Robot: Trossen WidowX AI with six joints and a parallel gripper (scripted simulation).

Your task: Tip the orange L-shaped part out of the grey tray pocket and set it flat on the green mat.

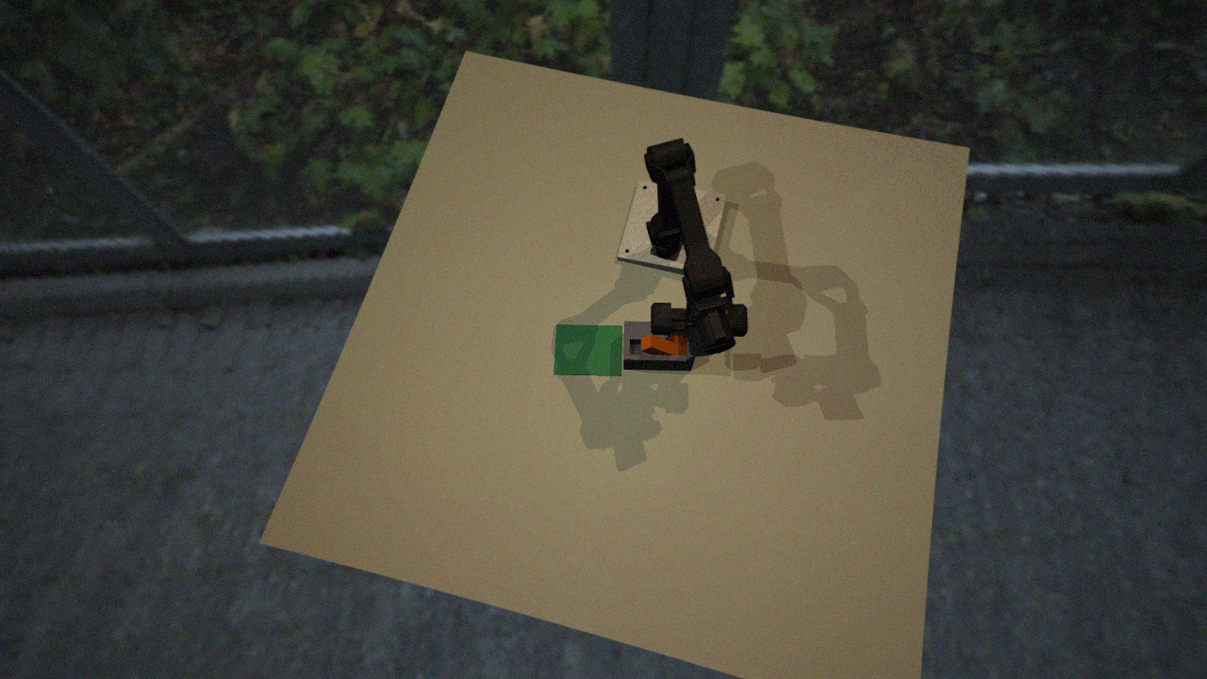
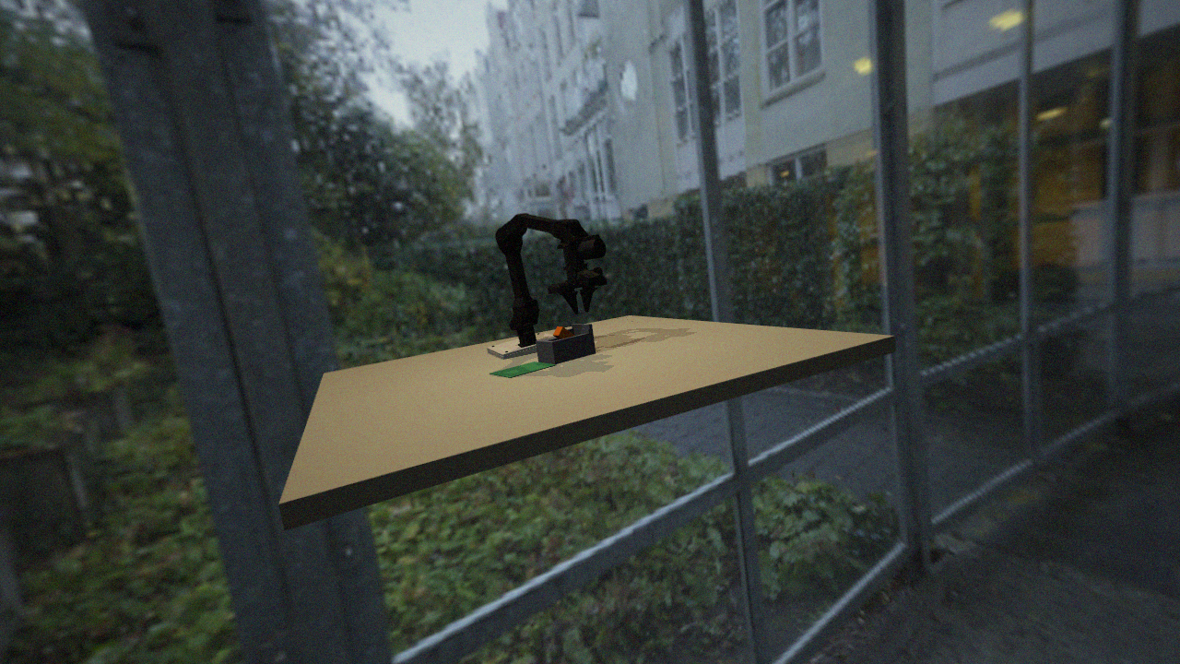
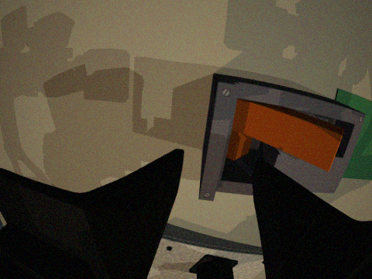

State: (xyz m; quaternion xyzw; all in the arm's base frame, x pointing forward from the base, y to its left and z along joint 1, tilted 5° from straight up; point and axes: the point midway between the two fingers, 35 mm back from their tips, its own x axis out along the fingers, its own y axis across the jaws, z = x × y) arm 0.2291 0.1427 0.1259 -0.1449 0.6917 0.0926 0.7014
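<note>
Right now the orange L-shaped part is 8 cm below my gripper tip, 5 cm to the right of it and 1 cm ahead of it. The rest, counted from my gripper tip: green mat (22 cm to the right, 14 cm below, 7 cm ahead).
</note>
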